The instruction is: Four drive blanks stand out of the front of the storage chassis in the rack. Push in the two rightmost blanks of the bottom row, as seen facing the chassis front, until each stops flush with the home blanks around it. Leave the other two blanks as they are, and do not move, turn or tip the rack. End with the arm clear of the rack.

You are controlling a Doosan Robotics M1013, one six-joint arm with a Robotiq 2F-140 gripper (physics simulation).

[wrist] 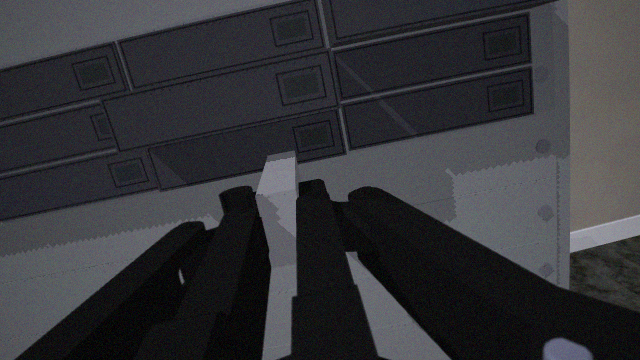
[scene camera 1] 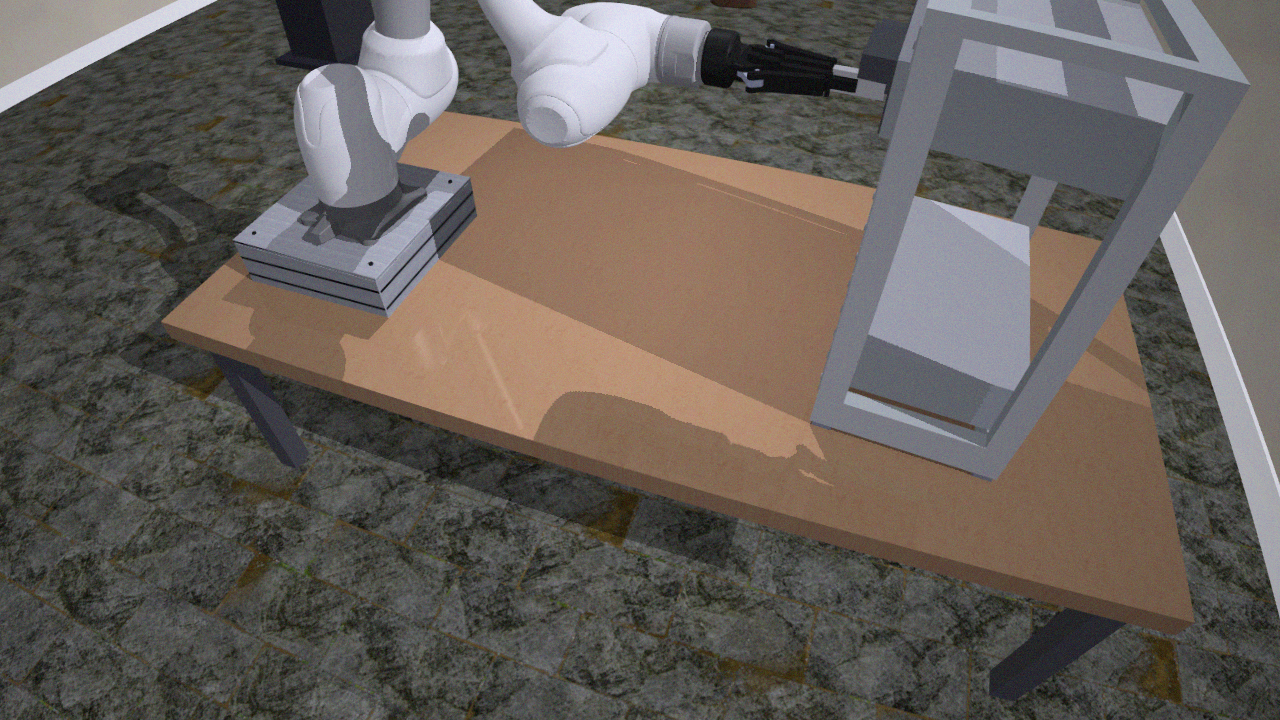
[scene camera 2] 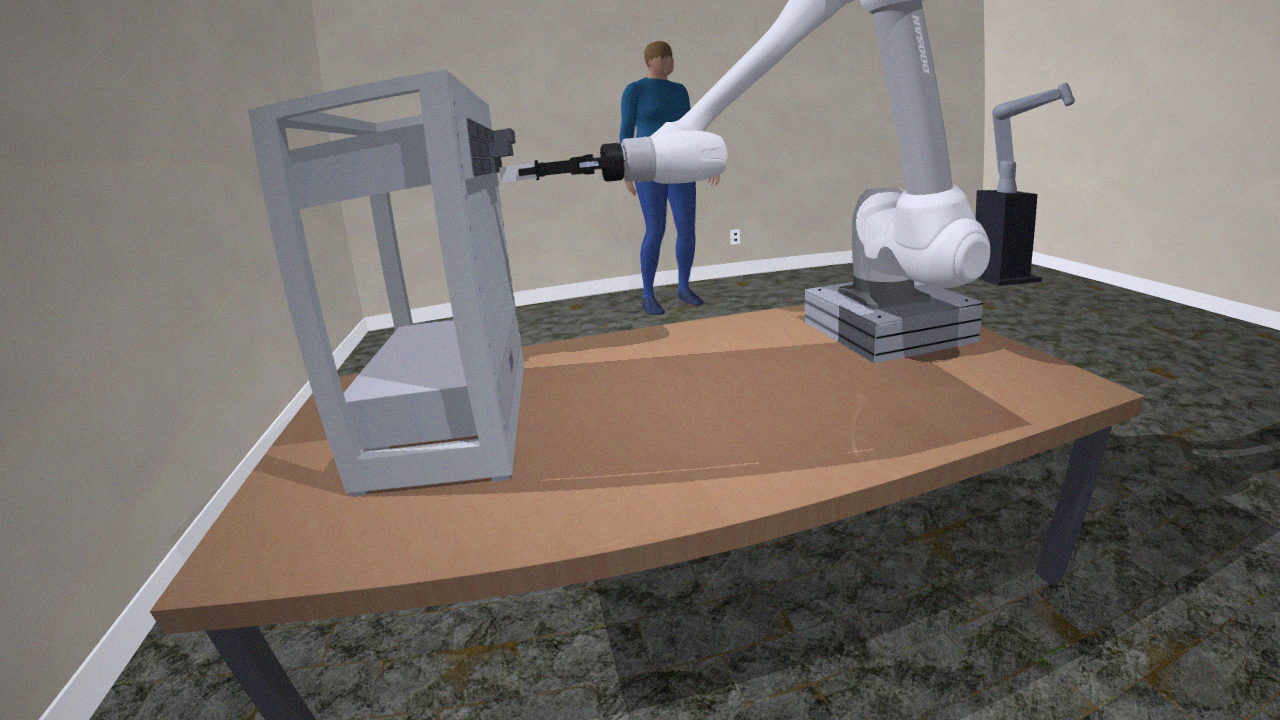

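Pixels of known places: gripper, fingertip midpoint: [wrist: 286,178] [scene camera 1: 886,87] [scene camera 2: 500,175]; arm's base at its link origin: [scene camera 1: 365,208] [scene camera 2: 883,296].
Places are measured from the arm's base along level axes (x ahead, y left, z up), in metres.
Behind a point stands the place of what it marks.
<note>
The storage chassis [scene camera 1: 1038,134] @(x 1.043, y -0.046, z 0.416 m) [scene camera 2: 358,170] @(x 1.047, y 0.396, z 0.409 m) [wrist: 410,165] @(x 0.898, y 0.025, z 0.352 m) sits high in the upright grey rack [scene camera 1: 877,268] @(x 0.926, y -0.078, z 0.219 m) [scene camera 2: 460,268] @(x 0.912, y 0.426, z 0.248 m). My gripper [scene camera 1: 866,84] @(x 0.874, y 0.100, z 0.366 m) [scene camera 2: 512,172] @(x 0.874, y 0.100, z 0.366 m) [wrist: 286,178] @(x 0.874, y 0.100, z 0.366 m) is shut and empty, its pale tip against the lower part of the middle bottom-row blank [wrist: 235,145] @(x 0.874, y 0.123, z 0.390 m) in the wrist view. That blank looks nearly flush but covers the divider at its left. The right bottom-row blank [wrist: 425,110] @(x 0.883, y 0.016, z 0.387 m) looks flush with the blank above it. The middle-row blank [wrist: 205,102] @(x 0.846, y 0.124, z 0.416 m) and the upper right blank [wrist: 425,17] @(x 0.848, y 0.021, z 0.432 m) stand out. The tip's exact contact is partly hidden.
The rack stands on the wooden table [scene camera 1: 644,376] @(x 0.630, y -0.094, z -0.097 m) [scene camera 2: 680,501] @(x 0.647, y 0.549, z -0.097 m). The arm's base plinth [scene camera 1: 358,259] @(x 0.092, y -0.127, z -0.003 m) [scene camera 2: 895,331] @(x 0.071, y 0.174, z -0.030 m) is at the table's other end. A person [scene camera 2: 657,107] stands behind the table, and a second small arm [scene camera 2: 1006,179] is farther back.
</note>
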